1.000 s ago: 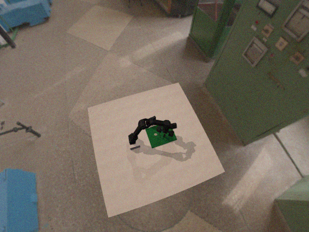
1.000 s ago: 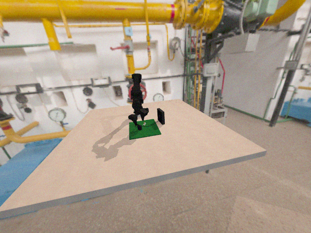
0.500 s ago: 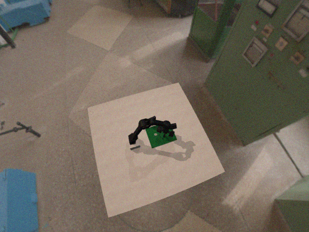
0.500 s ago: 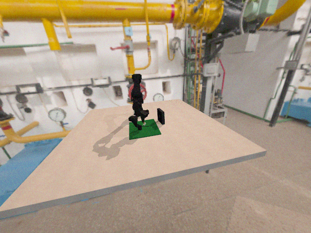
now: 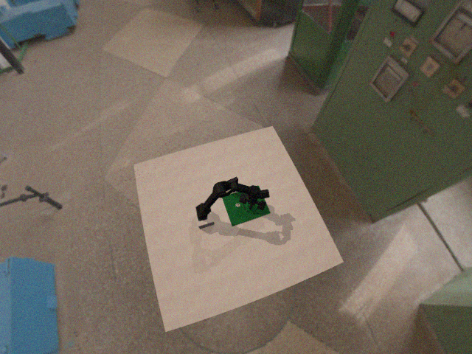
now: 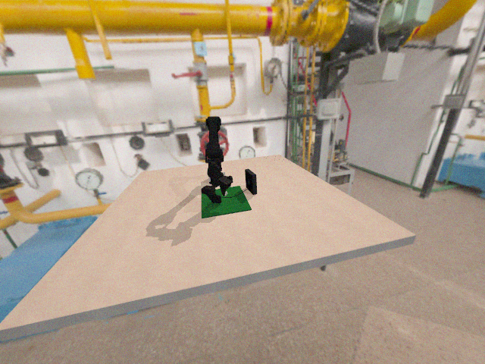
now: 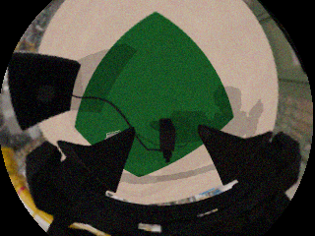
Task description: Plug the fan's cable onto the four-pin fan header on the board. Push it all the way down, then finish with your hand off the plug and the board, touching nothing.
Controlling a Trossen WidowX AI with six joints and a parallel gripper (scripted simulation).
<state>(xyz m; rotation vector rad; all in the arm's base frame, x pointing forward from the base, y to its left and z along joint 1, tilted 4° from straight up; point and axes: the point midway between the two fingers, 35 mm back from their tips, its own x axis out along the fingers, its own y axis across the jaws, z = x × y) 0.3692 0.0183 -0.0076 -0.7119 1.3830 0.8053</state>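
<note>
Now: gripper tip 4 cm past the green board, 4 cm above it and 2 cm to the right of it. Round my gripper tip: dark plug 1 cm to the right, 1 cm behind; then black fan 18 cm to the left, 12 cm behind, 3 cm above.
</note>
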